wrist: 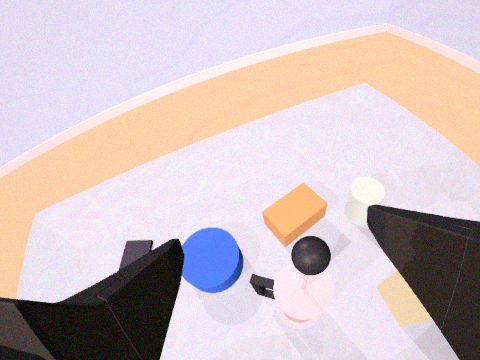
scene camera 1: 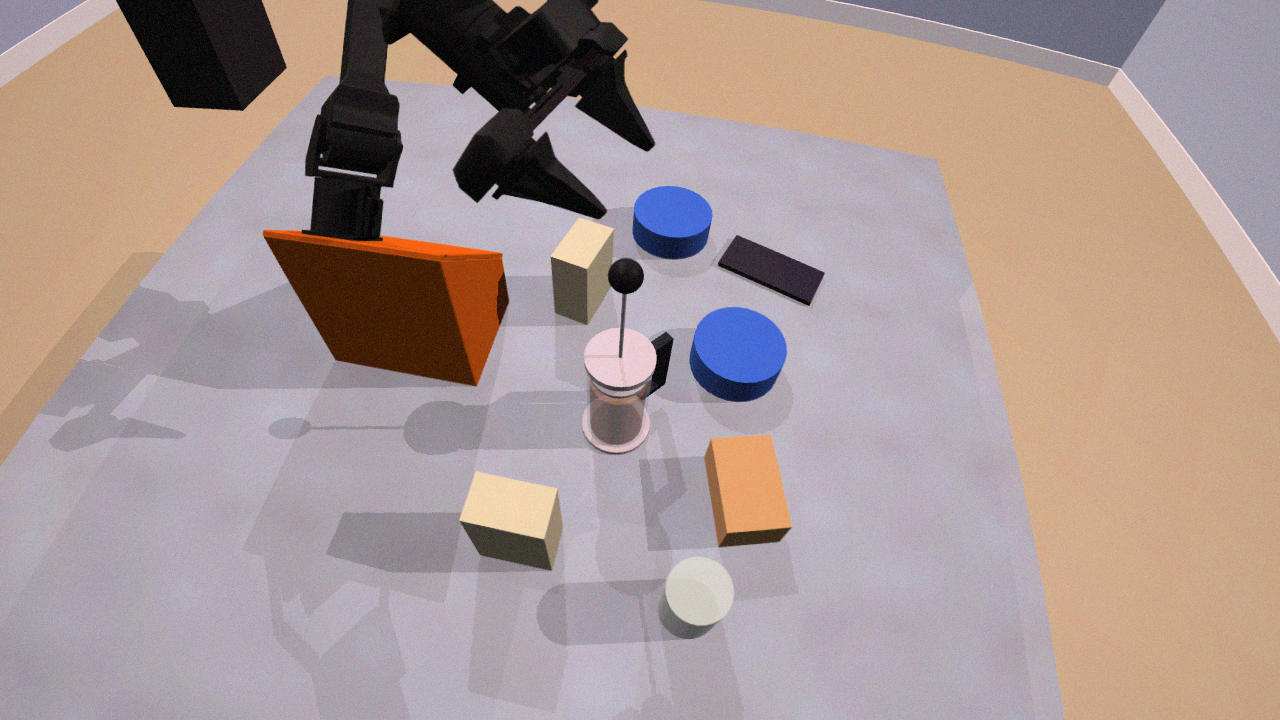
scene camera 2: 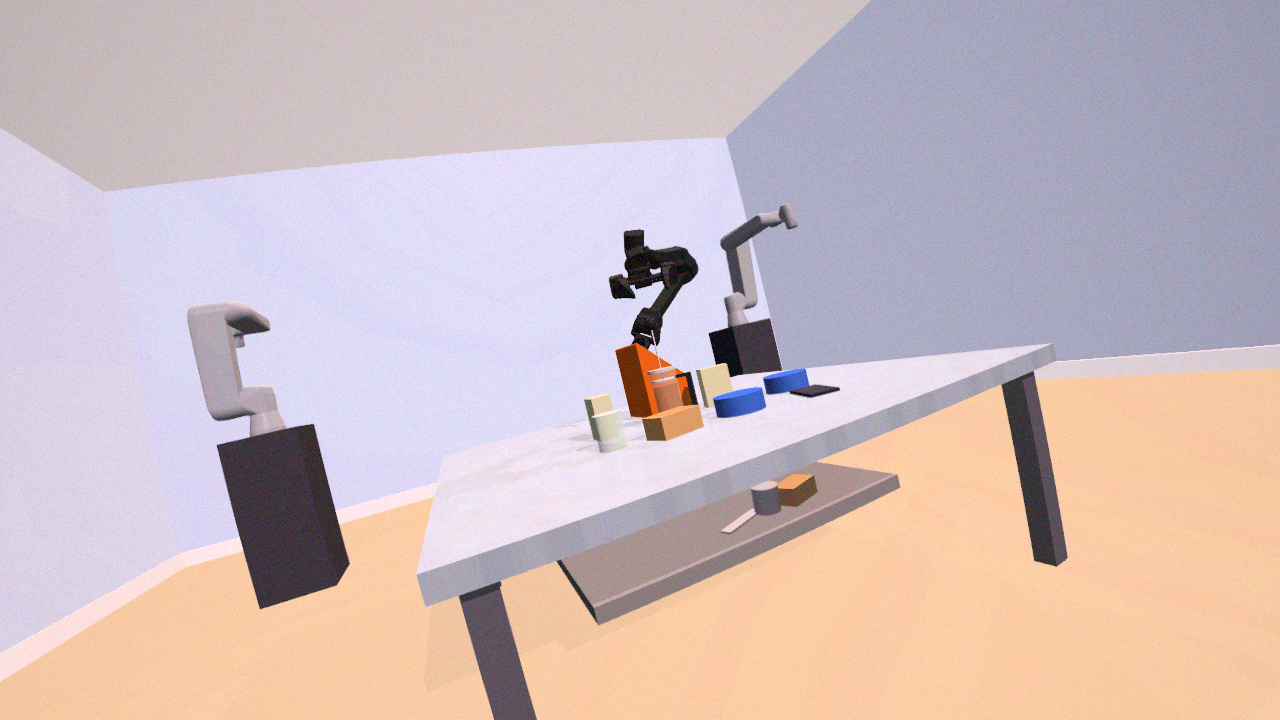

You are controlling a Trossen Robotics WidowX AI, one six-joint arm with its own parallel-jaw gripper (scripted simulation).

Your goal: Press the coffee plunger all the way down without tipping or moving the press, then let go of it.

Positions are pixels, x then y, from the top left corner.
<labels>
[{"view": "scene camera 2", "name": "my gripper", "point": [651, 292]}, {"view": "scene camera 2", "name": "coffee press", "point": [664, 383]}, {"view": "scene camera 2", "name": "orange block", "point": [664, 426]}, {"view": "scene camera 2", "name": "pale cylinder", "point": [610, 434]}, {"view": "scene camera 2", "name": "cream block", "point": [715, 380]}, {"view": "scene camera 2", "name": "orange block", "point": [794, 490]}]
</labels>
